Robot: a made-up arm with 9 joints. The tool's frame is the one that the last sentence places.
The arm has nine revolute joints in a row. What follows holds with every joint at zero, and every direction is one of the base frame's. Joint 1 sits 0.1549 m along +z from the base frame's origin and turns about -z. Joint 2 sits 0.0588 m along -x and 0.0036 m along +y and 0.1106 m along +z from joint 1 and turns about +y. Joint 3 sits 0.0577 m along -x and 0.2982 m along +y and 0.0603 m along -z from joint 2 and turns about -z. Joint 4 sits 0.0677 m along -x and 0.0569 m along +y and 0.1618 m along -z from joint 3 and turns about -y. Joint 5 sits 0.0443 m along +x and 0.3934 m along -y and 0.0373 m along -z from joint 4 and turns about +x. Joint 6 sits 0.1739 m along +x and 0.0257 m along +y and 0.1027 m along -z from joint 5 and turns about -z. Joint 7 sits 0.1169 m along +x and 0.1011 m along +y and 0.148 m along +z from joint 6 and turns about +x. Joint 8 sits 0.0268 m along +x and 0.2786 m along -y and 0.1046 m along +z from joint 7 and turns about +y. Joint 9 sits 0.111 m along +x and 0.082 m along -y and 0.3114 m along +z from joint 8 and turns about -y. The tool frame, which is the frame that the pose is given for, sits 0.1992 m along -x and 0.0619 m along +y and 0.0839 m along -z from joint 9; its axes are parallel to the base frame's.
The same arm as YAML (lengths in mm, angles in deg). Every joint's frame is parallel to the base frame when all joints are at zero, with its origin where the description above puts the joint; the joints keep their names.
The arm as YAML. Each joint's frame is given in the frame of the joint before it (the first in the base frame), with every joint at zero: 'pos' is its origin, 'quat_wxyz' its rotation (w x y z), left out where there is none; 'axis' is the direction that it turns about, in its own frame. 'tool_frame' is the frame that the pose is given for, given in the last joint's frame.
length_unit: mm
angle_unit: deg
joints:
  - joint: joint 1
    pos: [0.0, 0.0, 154.9]
    axis: "-z"
  - joint: joint 2
    pos: [-58.8, 3.6, 110.6]
    axis: "+y"
  - joint: joint 3
    pos: [-57.7, 298.2, -60.3]
    axis: "-z"
  - joint: joint 4
    pos: [-67.7, 56.9, -161.8]
    axis: "-y"
  - joint: joint 5
    pos: [44.3, -393.4, -37.3]
    axis: "+x"
  - joint: joint 6
    pos: [173.9, 25.7, -102.7]
    axis: "-z"
  - joint: joint 7
    pos: [116.9, 101.1, 148.0]
    axis: "+x"
  - joint: joint 8
    pos: [26.8, -278.6, 104.6]
    axis: "+y"
  - joint: joint 9
    pos: [111.0, -82.0, 311.4]
    axis: "-y"
tool_frame:
  pos: [-199.2, 61.9, -83.9]

